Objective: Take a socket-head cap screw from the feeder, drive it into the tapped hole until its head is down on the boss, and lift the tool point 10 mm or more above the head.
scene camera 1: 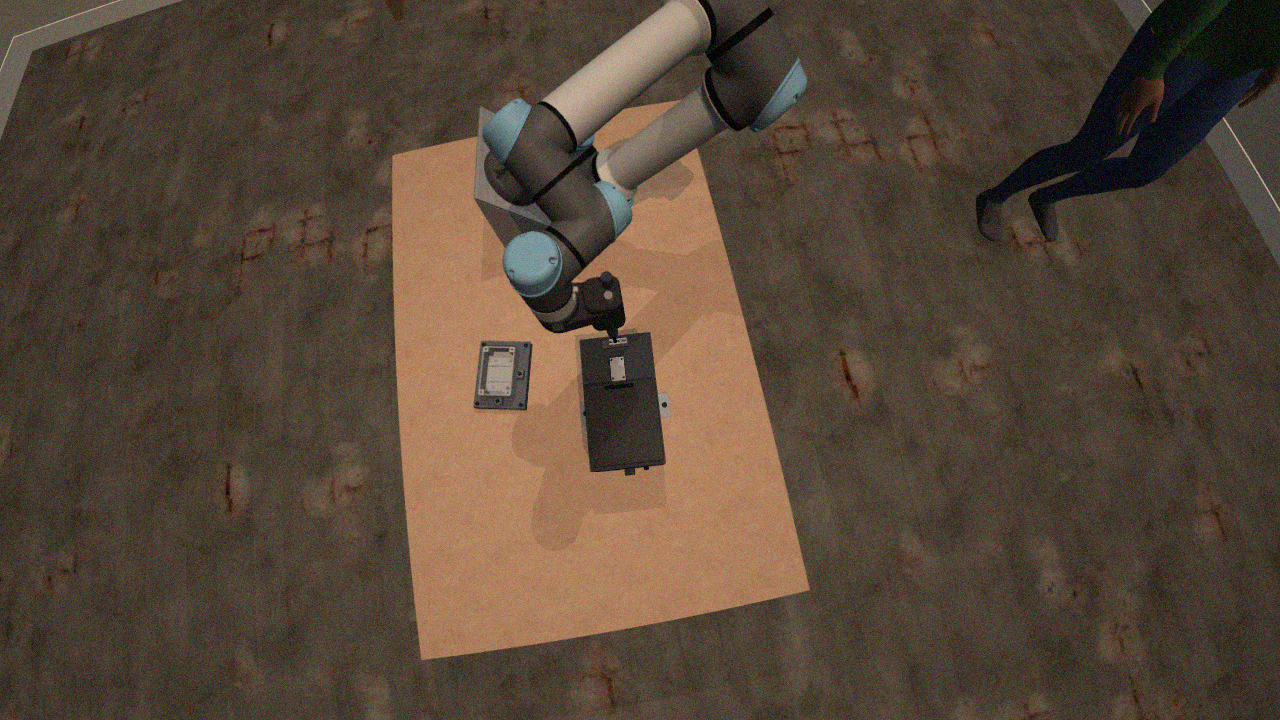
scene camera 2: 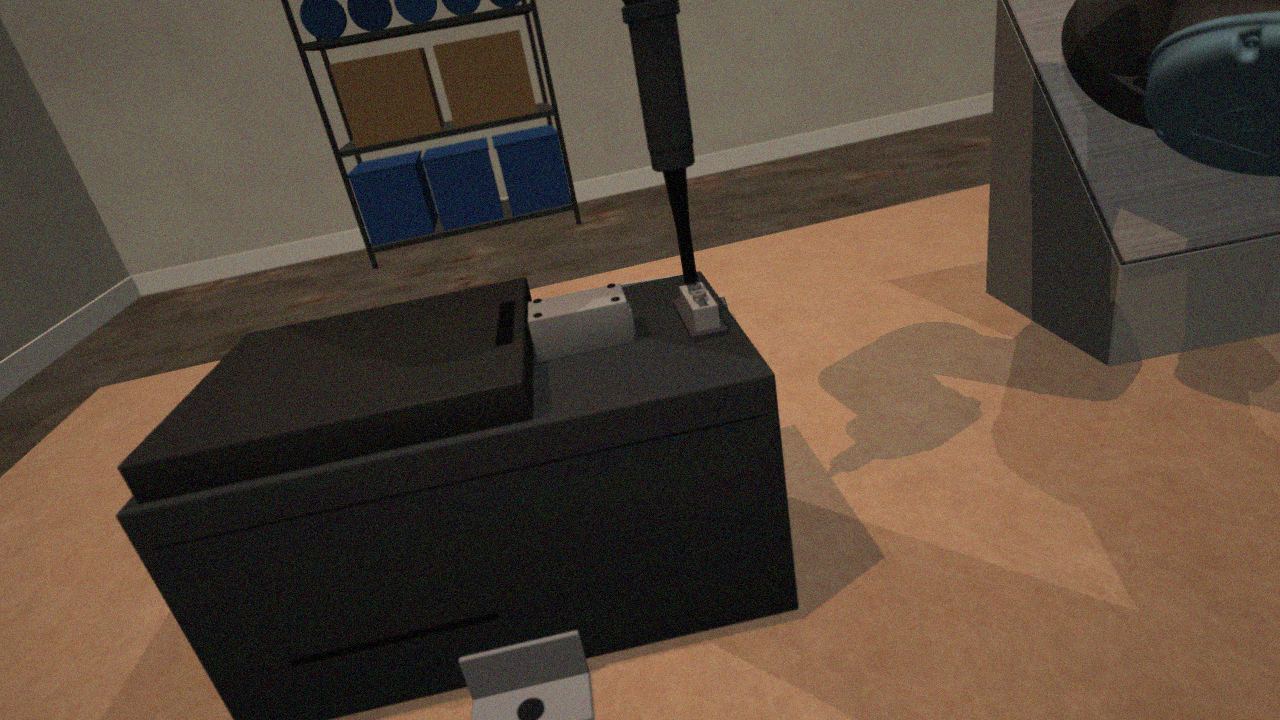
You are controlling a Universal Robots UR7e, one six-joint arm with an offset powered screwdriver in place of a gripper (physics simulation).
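Note:
The black feeder (scene camera 1: 623, 429) (scene camera 2: 626, 510) stands on the tan mat. A small pale pick-up block (scene camera 1: 618, 342) (scene camera 2: 702, 317) sits at one end of its top. My screwdriver (scene camera 1: 614, 337) (scene camera 2: 690, 278) points down, with its thin dark tip at the block's top. Tip and block appear to touch. A screw at the tip is too small to make out, so I cannot tell if one is held. In scene camera 1, a dark grey plate (scene camera 1: 524, 394) with a pale panel lies left of the feeder. Small dark round parts show on it; the tapped hole cannot be made out.
A grey pedestal (scene camera 1: 484, 179) (scene camera 2: 1190, 295) stands behind, under the arm. A light box (scene camera 1: 617, 368) (scene camera 2: 581, 326) sits on the feeder, and a metal bracket (scene camera 1: 664, 404) (scene camera 2: 532, 676) at its side. A person (scene camera 1: 1109, 152) stands on the floor at right. A shelf rack (scene camera 2: 358, 205) stands by the wall.

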